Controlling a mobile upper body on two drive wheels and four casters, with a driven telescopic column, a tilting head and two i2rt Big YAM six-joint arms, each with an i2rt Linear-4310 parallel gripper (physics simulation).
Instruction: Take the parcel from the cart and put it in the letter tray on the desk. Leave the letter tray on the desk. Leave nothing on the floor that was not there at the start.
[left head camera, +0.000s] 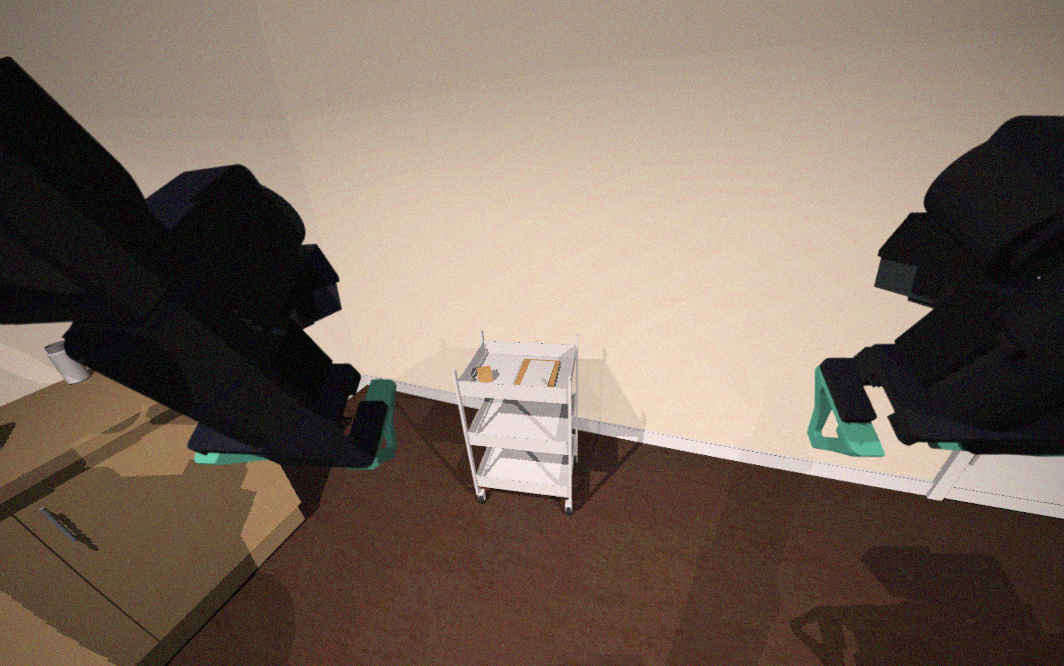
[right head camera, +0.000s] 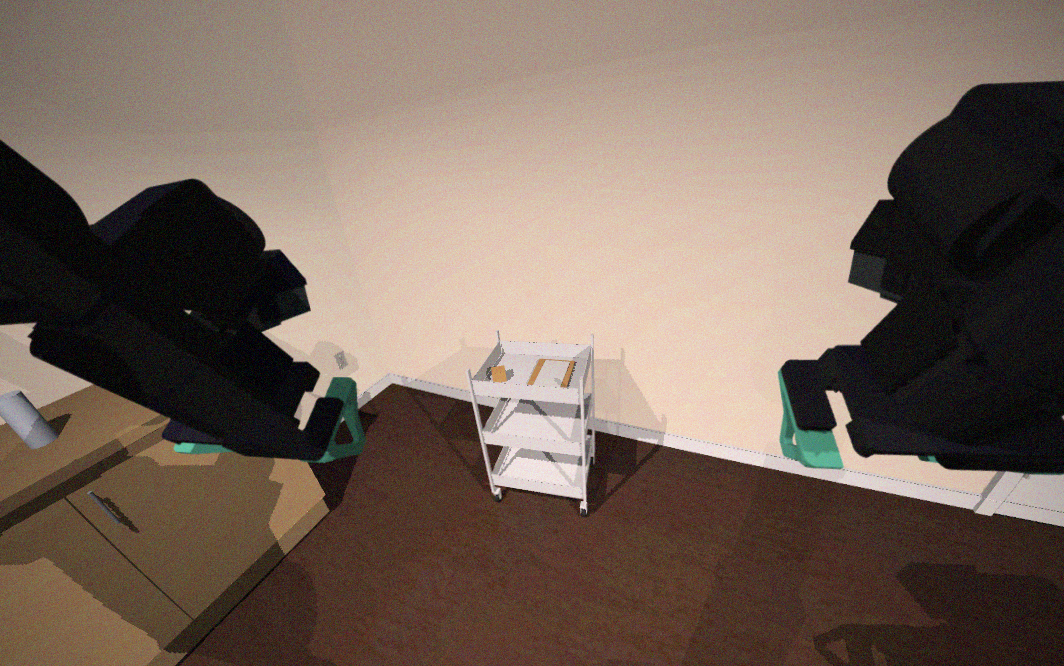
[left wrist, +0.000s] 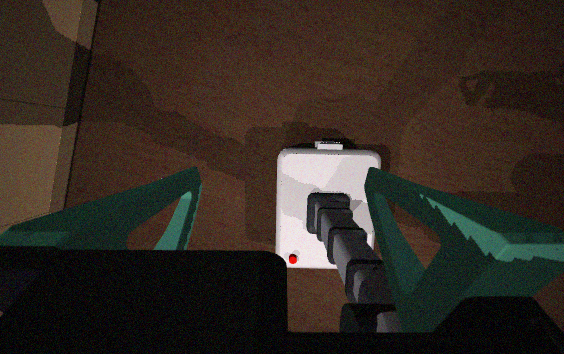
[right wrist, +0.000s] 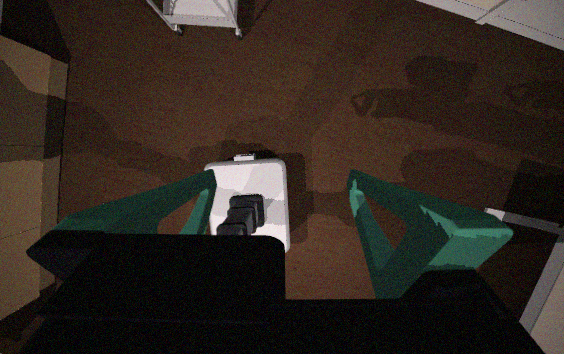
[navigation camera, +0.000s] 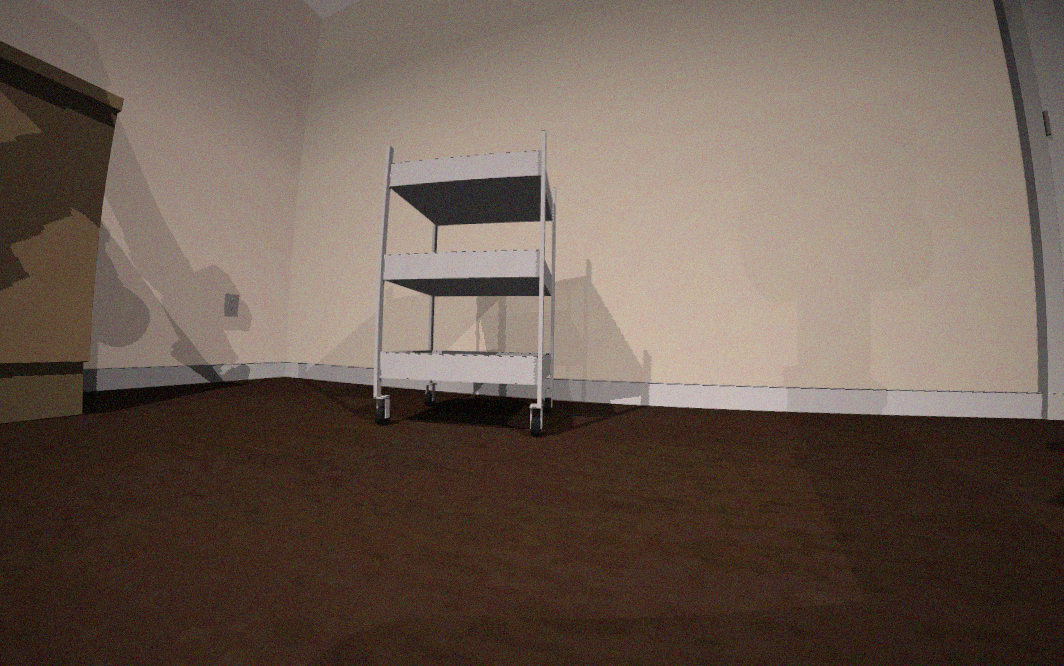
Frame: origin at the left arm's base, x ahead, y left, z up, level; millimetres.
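Where they show: left gripper, fingertip midpoint: (left head camera: 343, 450) (right head camera: 317, 444) (left wrist: 283, 176); right gripper, fingertip midpoint: (left head camera: 869, 440) (right head camera: 849, 449) (right wrist: 281, 176).
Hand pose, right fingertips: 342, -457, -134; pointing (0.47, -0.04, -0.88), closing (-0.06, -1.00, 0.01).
Note:
Things, the pixels of their top centre, and the offset from my right fingertips, as dx, dy, dz. "pt": a spot on its surface instead.
- small orange-brown box, top centre: (left head camera: 483, 369) (right head camera: 498, 369) +986, +576, -563
- flat piece with orange-brown side strips, surface spot: (left head camera: 523, 372) (right head camera: 537, 372) pt +1022, +418, -603
A white three-tier cart (left head camera: 514, 391) (right head camera: 530, 392) (right wrist: 200, 20) (navigation camera: 463, 265) stands ahead near the wall. On its top tier a small orange-brown box (left head camera: 484, 374) (right head camera: 499, 373) lies at the left, and a flat piece with orange-brown side strips (left head camera: 521, 372) (right head camera: 537, 372) lies at the right. I cannot tell for sure which is the parcel. My left gripper (left head camera: 298, 460) (right head camera: 266, 454) (left wrist: 283, 176) and my right gripper (left head camera: 926, 452) (right head camera: 887, 463) (right wrist: 281, 176) are open and empty, held well this side of the cart on either side. The desk and the letter tray do not show.
A wooden cabinet (left head camera: 188, 510) (right head camera: 212, 518) (left wrist: 30, 165) (right wrist: 25, 200) (navigation camera: 54, 306) stands at the left with a grey cylinder (left head camera: 70, 364) (right head camera: 29, 420) on top. The robot's white base (left wrist: 300, 167) (right wrist: 272, 182) shows below the grippers. A wall with a baseboard (navigation camera: 722, 396) runs behind the cart.

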